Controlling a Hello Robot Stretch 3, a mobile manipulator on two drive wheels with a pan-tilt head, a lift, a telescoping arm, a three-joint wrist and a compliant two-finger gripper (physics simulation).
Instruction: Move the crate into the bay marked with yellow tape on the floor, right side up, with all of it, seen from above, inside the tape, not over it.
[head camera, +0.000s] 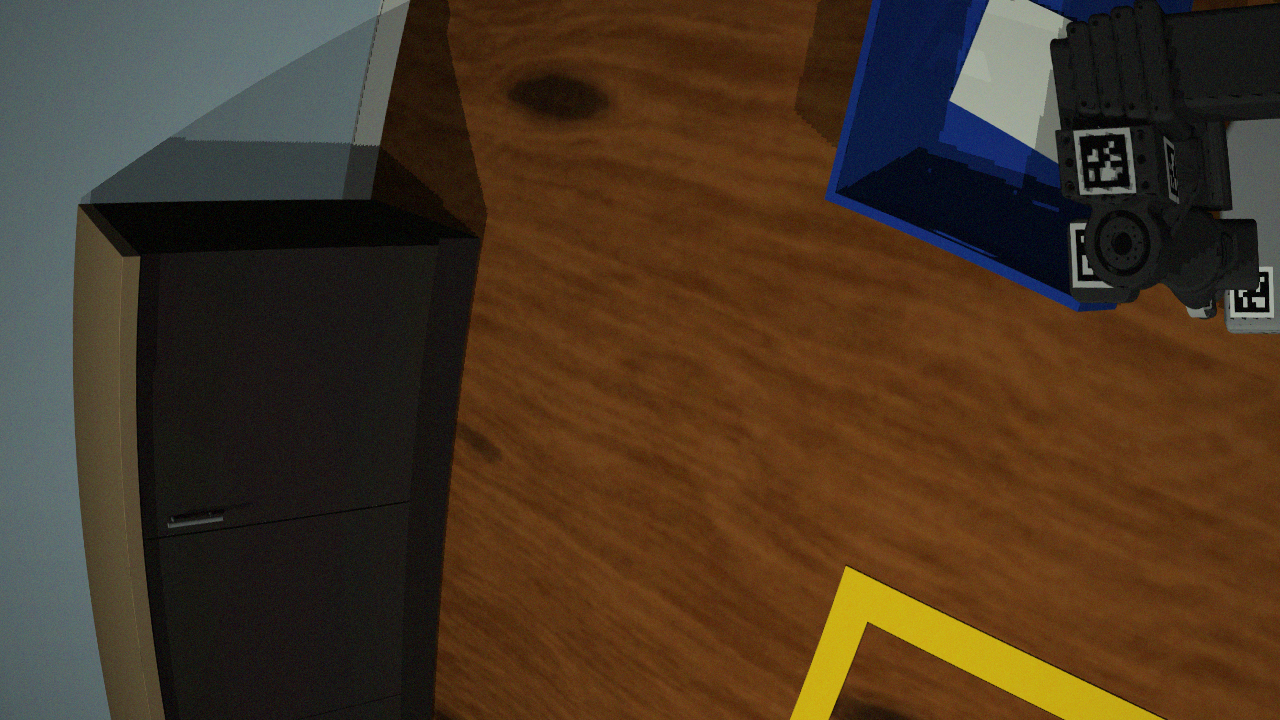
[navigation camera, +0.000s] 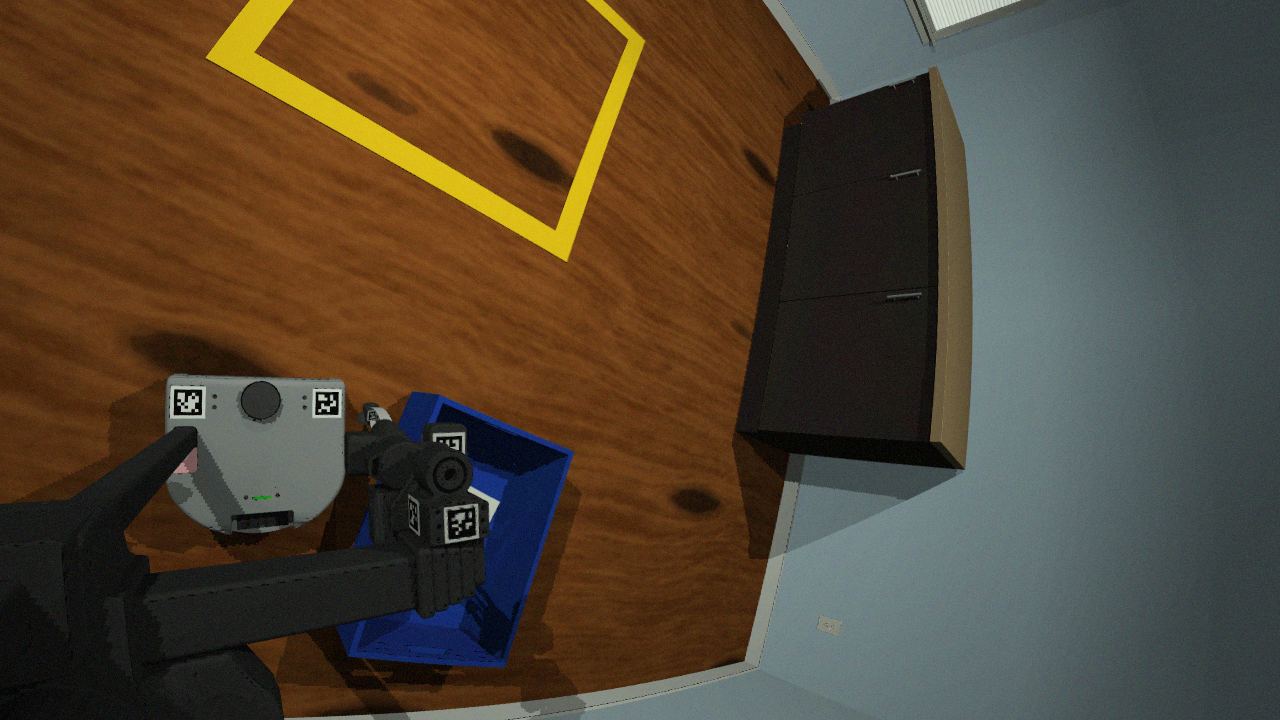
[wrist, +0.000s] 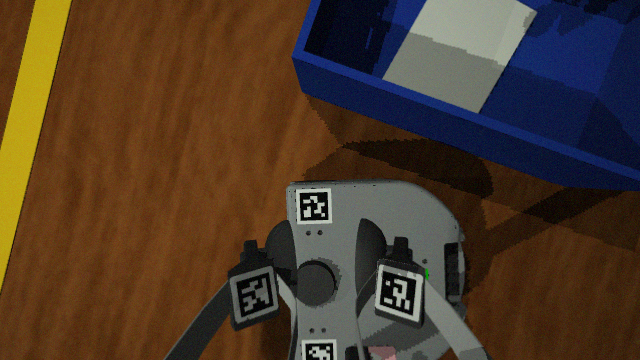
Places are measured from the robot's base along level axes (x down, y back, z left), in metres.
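Pixels of known places: gripper, between the fingertips: (wrist: 325, 245); robot's base, origin of its link: (navigation camera: 261, 398) (wrist: 318, 256).
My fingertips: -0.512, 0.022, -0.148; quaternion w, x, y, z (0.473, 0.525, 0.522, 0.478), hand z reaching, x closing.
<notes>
For each thing: its top centre in the pictures, then the offset to it from my fingertips, as dx, dy, dz. "*": a spot on its surface instead.
- blue crate, centre of its top: (head camera: 999, 32) (navigation camera: 471, 545) +0.292, +0.309, -0.289
- dark cabinet, a spot on its surface: (head camera: 286, 376) (navigation camera: 843, 369) * +0.007, -0.138, -1.657
The blue crate (head camera: 904, 111) (navigation camera: 528, 537) (wrist: 425, 116) stands on the floor with its open top up. A pale rectangle shows inside it. It lies wholly outside the bay of yellow tape (head camera: 966, 646) (navigation camera: 411, 159) (wrist: 30, 100), with a stretch of floor between them. Parts of the bay are cut off by the view edges. My gripper (wrist: 325, 245) is open, with nothing between its fingers, and shows above my own base in the wrist view. In the navigation camera view, my wrist and arm cover part of the crate, and the fingers are mostly hidden.
My grey base (navigation camera: 255, 465) (wrist: 400, 205) is close beside the crate. A dark cabinet (head camera: 286, 376) (navigation camera: 850, 367) with a tan top stands along the blue wall (navigation camera: 1092, 358). In the navigation camera view, a pale baseboard (navigation camera: 771, 591) runs past the crate's far side and meets at a corner.
</notes>
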